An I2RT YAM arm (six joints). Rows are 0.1 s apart.
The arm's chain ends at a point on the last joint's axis. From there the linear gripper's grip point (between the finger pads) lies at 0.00 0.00 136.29 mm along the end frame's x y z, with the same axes.
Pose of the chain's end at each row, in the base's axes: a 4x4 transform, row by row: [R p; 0 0 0 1], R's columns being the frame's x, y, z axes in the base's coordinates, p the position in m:
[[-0.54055 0.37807 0.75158 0.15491], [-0.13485 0.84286 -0.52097 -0.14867], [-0.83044 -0.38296 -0.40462 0.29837], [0 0 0 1]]
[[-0.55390 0.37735 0.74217 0.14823], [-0.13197 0.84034 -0.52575 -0.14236], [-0.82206 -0.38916 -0.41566 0.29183], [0 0 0 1]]
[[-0.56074 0.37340 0.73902 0.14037], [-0.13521 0.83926 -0.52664 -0.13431], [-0.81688 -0.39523 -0.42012 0.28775], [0 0 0 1]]
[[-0.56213 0.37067 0.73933 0.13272], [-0.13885 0.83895 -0.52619 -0.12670], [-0.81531 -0.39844 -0.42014 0.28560], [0 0 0 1]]
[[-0.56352 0.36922 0.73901 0.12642], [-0.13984 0.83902 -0.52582 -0.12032], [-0.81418 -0.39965 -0.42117 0.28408], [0 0 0 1]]
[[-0.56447 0.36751 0.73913 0.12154], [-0.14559 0.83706 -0.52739 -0.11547], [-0.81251 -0.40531 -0.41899 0.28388], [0 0 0 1]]
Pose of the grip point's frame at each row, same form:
[[-0.54055 0.37807 0.75158 0.25734], [-0.13485 0.84286 -0.52097 -0.21967], [-0.83044 -0.38296 -0.40462 0.24322], [0 0 0 1]]
[[-0.55390 0.37735 0.74217 0.24938], [-0.13197 0.84034 -0.52575 -0.21401], [-0.82206 -0.38916 -0.41566 0.23518], [0 0 0 1]]
[[-0.56074 0.37340 0.73902 0.24109], [-0.13521 0.83926 -0.52664 -0.20609], [-0.81688 -0.39523 -0.42012 0.23049], [0 0 0 1]]
[[-0.56213 0.37067 0.73933 0.23348], [-0.13885 0.83895 -0.52619 -0.19841], [-0.81531 -0.39844 -0.42014 0.22834], [0 0 0 1]]
[[-0.56352 0.36922 0.73901 0.22714], [-0.13984 0.83902 -0.52582 -0.19198], [-0.81418 -0.39965 -0.42117 0.22668], [0 0 0 1]]
[[-0.56447 0.36751 0.73913 0.22228], [-0.14559 0.83706 -0.52739 -0.18735], [-0.81251 -0.40531 -0.41899 0.22678], [0 0 0 1]]

